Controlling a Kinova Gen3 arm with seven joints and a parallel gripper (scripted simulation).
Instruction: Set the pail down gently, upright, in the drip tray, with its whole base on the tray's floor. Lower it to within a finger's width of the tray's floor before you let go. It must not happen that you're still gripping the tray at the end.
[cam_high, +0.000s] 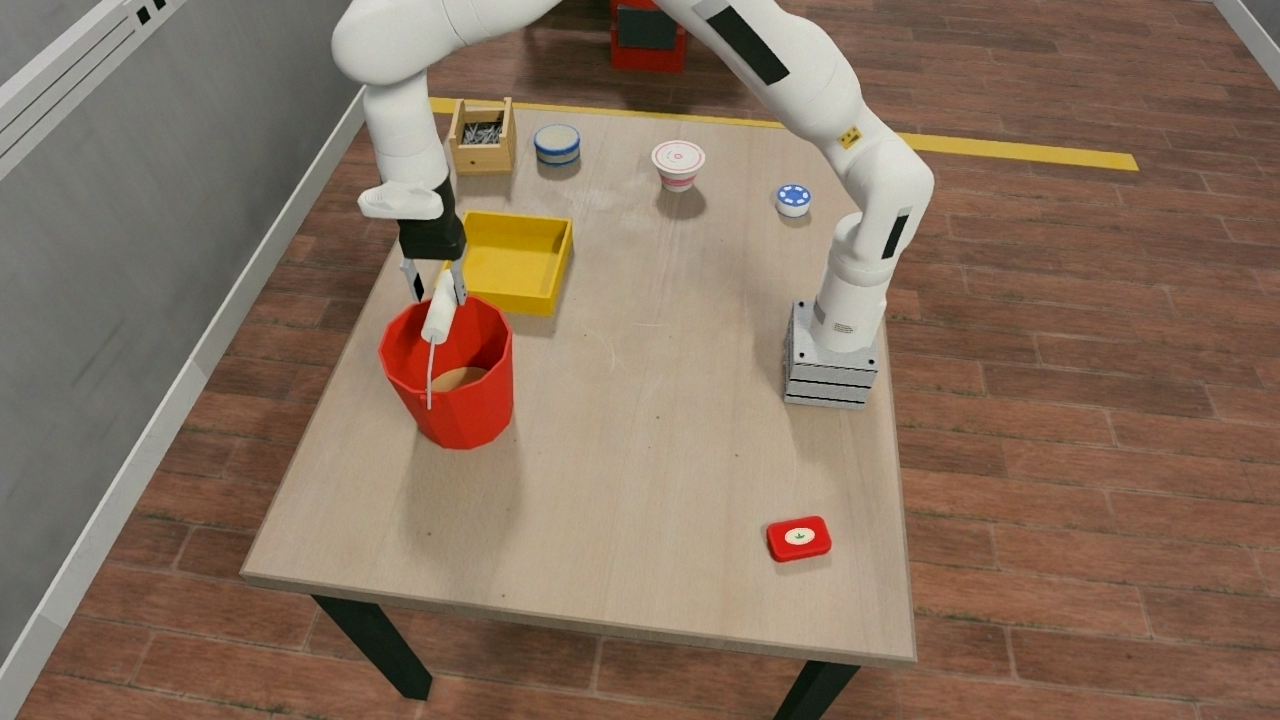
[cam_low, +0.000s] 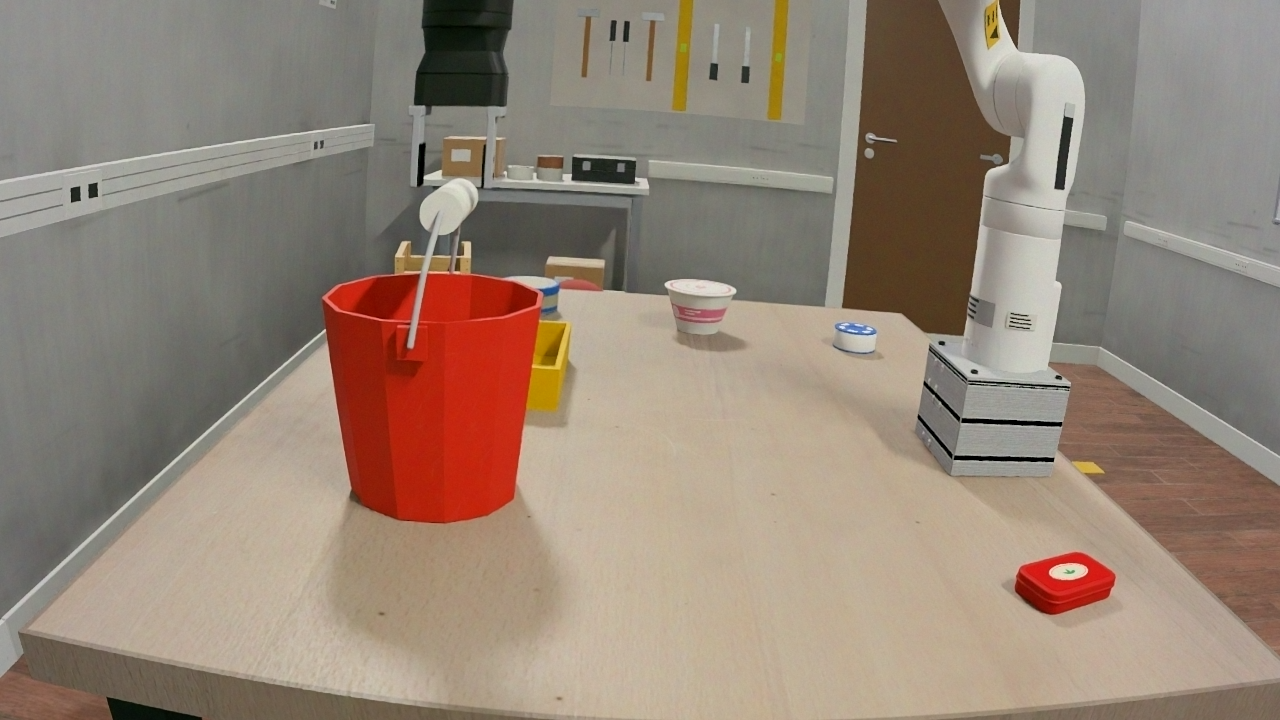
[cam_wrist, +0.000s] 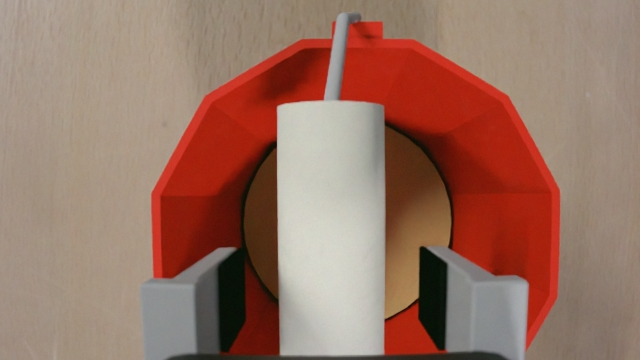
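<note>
Right now my hand is 6 cm above the pail handle. Round my hand: red pail 13 cm below, 1 cm ahead; then yellow drip tray 31 cm to the right, 26 cm below, 1 cm ahead; then red tin 50 cm behind, 26 cm below, 16 cm to the left.
</note>
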